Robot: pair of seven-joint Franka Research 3 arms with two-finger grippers.
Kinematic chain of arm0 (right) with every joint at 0, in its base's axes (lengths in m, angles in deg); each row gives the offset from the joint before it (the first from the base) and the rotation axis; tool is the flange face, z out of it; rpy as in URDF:
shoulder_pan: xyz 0 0 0.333 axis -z
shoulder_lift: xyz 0 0 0 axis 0.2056 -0.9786 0
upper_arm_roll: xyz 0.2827 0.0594 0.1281 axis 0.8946 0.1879 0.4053
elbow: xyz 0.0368 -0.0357 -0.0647 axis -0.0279 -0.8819 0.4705
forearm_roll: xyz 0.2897 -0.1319 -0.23 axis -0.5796 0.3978 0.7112
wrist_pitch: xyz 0 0 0 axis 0.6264 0.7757 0.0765
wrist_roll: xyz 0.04 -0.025 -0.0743 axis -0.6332 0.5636 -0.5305
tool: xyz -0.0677 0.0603 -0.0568 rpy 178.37 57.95 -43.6
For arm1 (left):
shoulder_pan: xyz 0 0 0.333 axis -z
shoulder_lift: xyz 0 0 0 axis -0.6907 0.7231 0
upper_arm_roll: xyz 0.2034 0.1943 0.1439 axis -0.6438 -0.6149 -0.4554
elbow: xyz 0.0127 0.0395 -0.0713 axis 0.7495 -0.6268 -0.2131
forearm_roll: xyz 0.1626 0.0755 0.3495 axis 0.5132 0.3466 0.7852
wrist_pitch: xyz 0 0 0 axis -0.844 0.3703 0.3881
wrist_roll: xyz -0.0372 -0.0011 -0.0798 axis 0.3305 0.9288 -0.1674
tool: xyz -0.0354 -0.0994 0.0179 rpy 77.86 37.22 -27
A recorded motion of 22 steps. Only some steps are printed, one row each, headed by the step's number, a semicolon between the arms.
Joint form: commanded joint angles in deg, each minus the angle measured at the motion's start. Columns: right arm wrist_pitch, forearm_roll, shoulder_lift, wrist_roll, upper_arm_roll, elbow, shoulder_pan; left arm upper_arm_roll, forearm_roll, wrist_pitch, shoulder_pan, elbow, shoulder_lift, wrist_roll.
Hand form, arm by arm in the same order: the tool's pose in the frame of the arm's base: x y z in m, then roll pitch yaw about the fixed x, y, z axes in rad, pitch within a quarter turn. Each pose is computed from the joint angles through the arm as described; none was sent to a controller.
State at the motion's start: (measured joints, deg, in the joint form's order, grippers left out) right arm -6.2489 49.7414 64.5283 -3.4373 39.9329 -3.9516 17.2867; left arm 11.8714 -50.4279 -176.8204 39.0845 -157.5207 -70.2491 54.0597
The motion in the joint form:
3: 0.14 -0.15 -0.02 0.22 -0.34 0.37 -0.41; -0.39 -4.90 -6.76 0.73 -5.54 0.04 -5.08
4: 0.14 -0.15 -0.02 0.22 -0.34 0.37 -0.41; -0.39 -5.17 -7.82 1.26 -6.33 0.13 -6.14
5: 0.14 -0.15 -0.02 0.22 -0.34 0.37 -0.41; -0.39 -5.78 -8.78 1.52 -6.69 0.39 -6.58
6: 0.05 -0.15 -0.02 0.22 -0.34 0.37 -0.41; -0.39 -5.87 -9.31 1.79 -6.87 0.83 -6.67
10: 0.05 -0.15 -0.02 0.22 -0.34 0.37 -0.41; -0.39 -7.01 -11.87 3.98 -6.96 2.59 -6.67
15: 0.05 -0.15 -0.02 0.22 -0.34 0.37 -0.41; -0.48 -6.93 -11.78 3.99 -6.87 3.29 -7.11
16: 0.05 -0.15 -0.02 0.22 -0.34 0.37 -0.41; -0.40 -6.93 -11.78 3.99 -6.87 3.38 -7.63
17: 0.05 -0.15 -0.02 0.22 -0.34 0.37 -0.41; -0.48 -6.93 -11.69 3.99 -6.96 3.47 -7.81
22: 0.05 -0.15 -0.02 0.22 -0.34 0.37 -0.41; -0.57 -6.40 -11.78 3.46 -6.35 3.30 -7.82
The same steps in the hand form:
3: 0.5514 0.0307 0.6438 3.1206 0.0416 0.0083; 0.4541 0.0134 0.3556 2.5449 0.0910 -0.0257
4: 0.5514 0.0307 0.6438 3.1206 0.0416 0.0083; 0.4521 0.0101 0.3501 2.5472 0.0817 -0.0385
5: 0.5514 0.0307 0.6438 3.1206 0.0416 0.0083; 0.4523 0.0088 0.3464 2.5459 0.0748 -0.0348
6: 0.5515 0.0307 0.6439 3.1207 0.0400 0.0083; 0.4524 0.0074 0.3420 2.5482 0.0778 -0.0354
10: 0.5515 0.0307 0.6439 3.1207 0.0400 0.0083; 0.4570 -0.0070 0.3296 2.5541 0.0757 -0.0392
15: 0.5515 0.0307 0.6439 3.1207 0.0400 0.0083; 0.4572 -0.0064 0.3245 2.5532 0.0833 -0.0460
16: 0.5515 0.0307 0.6439 3.1207 0.0400 0.0083; 0.4572 -0.0070 0.3238 2.5526 0.0798 -0.0549
17: 0.5515 0.0307 0.6439 3.1207 0.0400 0.0083; 0.4565 -0.0065 0.3224 2.5512 0.0824 -0.0570
22: 0.5515 0.0307 0.6439 3.1207 0.0400 0.0083; 0.4600 -0.0009 0.3278 2.5598 0.0683 -0.0514

